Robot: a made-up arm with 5 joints.
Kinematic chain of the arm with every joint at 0, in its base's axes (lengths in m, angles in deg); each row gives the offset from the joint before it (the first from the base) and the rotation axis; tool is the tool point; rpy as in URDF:
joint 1: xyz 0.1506 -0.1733 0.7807 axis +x
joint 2: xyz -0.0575 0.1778 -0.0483 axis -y
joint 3: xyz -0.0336 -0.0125 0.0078 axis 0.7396 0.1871 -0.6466
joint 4: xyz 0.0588 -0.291 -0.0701 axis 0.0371 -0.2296 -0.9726
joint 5: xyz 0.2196 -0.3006 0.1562 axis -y
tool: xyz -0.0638 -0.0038 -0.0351 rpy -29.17 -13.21 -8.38
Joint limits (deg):
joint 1: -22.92..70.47
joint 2: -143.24..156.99
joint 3: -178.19..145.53
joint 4: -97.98..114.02
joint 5: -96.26..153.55
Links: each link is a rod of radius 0.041 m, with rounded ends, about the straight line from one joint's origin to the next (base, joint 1, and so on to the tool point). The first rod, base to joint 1, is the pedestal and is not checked.
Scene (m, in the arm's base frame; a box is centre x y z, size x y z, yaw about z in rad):
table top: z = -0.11
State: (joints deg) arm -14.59 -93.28 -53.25 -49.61 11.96
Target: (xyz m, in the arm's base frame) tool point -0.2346 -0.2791 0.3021
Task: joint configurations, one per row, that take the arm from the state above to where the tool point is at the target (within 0.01 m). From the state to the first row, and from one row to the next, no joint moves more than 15 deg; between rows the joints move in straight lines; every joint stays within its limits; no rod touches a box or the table.
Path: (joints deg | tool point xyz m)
1: -15.78 -100.42 -50.96 -48.65 25.34 | 0.2025 -0.1780 0.2035
2: -16.97 -107.55 -48.67 -47.70 38.73 | 0.1221 -0.2102 0.1963
3: -18.16 -114.69 -46.38 -46.74 52.11 | 0.0419 -0.2354 0.2003
4: -19.35 -121.83 -44.09 -45.78 65.49 | -0.0355 -0.2539 0.2143
5: -20.54 -128.97 -41.81 -44.82 78.87 | -0.1082 -0.2666 0.2368
6: -21.73 -136.10 -39.52 -43.87 92.26 | -0.1748 -0.2745 0.2665
7: -22.92 -143.24 -37.23 -42.91 105.64 | -0.2346 -0.2791 0.3021

